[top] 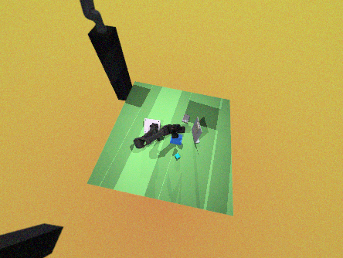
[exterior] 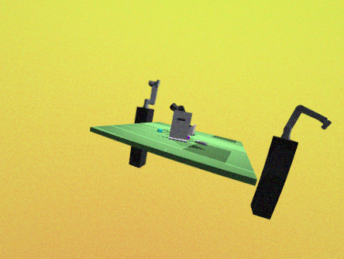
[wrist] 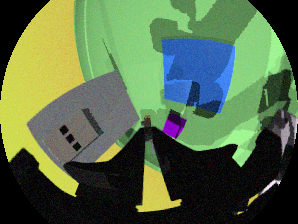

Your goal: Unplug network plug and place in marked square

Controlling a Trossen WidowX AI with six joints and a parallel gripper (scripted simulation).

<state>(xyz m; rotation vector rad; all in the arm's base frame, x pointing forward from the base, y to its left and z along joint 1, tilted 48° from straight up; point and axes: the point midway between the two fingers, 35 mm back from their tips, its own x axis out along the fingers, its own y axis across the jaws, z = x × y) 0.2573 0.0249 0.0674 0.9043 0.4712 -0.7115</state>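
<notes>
Right now the purple cube is 7 cm to the left of my gripper tip and 9 cm below it. The rest, counted from my gripper tip: grey upright panel: 15 cm ahead, 3 cm to the left, 2 cm above; then grey square patch: 4 cm ahead, 23 cm to the left, 10 cm below; then cyan cube: 23 cm to the right, 9 cm below.
</notes>
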